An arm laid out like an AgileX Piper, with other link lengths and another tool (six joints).
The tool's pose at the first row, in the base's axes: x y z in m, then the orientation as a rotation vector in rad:
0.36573, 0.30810, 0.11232, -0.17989, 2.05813, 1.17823
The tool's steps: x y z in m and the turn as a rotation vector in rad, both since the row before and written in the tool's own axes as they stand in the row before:
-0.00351, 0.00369, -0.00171, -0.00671, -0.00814, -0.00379
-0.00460, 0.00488, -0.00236, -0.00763, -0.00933, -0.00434
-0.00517, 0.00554, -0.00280, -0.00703, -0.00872, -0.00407
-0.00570, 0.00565, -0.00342, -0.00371, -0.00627, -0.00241
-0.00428, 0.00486, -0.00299, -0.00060, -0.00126, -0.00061
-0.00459, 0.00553, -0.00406, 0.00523, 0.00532, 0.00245
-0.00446, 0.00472, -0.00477, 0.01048, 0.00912, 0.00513
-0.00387, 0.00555, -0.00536, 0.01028, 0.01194, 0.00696
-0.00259, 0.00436, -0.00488, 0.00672, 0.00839, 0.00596
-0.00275, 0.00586, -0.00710, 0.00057, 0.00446, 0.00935
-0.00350, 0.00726, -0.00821, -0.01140, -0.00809, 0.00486
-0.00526, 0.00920, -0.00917, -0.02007, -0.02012, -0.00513
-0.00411, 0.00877, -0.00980, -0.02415, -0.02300, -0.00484
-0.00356, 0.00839, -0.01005, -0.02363, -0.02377, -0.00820
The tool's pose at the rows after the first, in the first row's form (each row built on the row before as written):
0.36564, 0.30804, 0.11769, -0.18186, 2.04614, 1.18186
0.36537, 0.30784, 0.12479, -0.18407, 2.03243, 1.18591
0.36488, 0.30747, 0.13285, -0.18608, 2.01966, 1.18953
0.36429, 0.30648, 0.14150, -0.18635, 2.01139, 1.19104
0.36328, 0.30572, 0.14852, -0.18646, 2.00977, 1.19111
0.36157, 0.30439, 0.15648, -0.18480, 2.01808, 1.18794
0.35982, 0.30212, 0.16401, -0.18026, 2.03345, 1.18147
0.35703, 0.30006, 0.17191, -0.17572, 2.05170, 1.17662
0.35425, 0.29808, 0.17806, -0.17168, 2.06457, 1.17434
0.34979, 0.29520, 0.18607, -0.16468, 2.07166, 1.18000
0.34474, 0.29205, 0.19592, -0.16011, 2.05973, 1.19373
0.33955, 0.28866, 0.20849, -0.16221, 2.02932, 1.20853
0.33316, 0.28456, 0.21999, -0.16412, 1.99406, 1.22692
0.32618, 0.27992, 0.23066, -0.16850, 1.95729, 1.24212

